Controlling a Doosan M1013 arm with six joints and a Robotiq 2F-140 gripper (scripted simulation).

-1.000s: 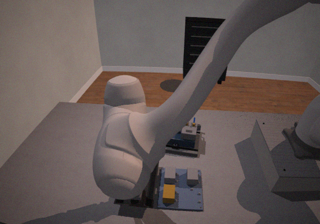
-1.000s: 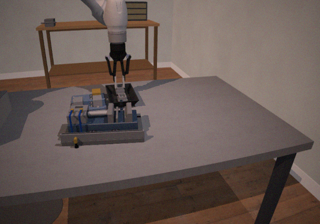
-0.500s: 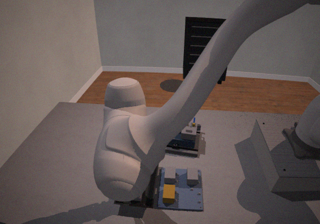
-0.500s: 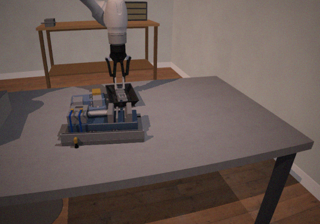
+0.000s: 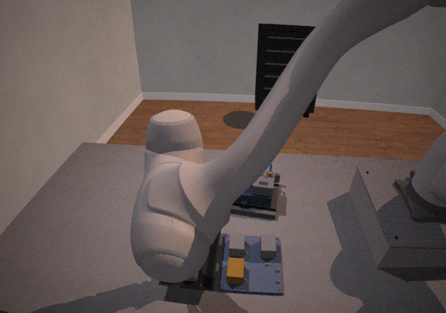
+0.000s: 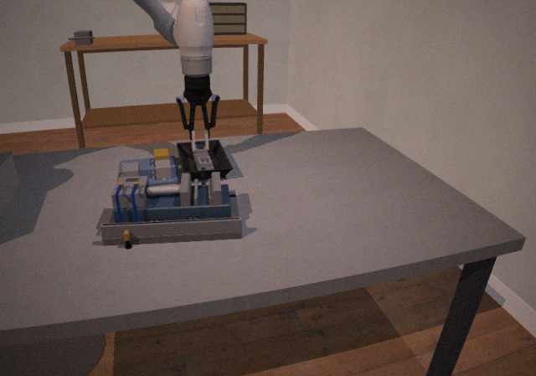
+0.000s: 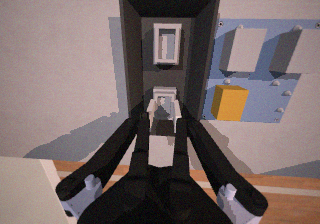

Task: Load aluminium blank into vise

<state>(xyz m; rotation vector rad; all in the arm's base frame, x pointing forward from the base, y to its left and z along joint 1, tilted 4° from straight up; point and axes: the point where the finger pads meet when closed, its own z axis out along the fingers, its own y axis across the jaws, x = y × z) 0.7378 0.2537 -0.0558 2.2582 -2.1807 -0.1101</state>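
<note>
Now: hand 12 cm past the brass blank, 5 cm above it and 1 cm to the left of it. From my hand the other things lie so: blue vise (34 cm to the right, 9 cm behind, 3 cm below); aluminium blank (12 cm behind, 10 cm to the right, 5 cm below); infeed plate (16 cm behind, 7 cm below, 6 cm to the right).
</note>
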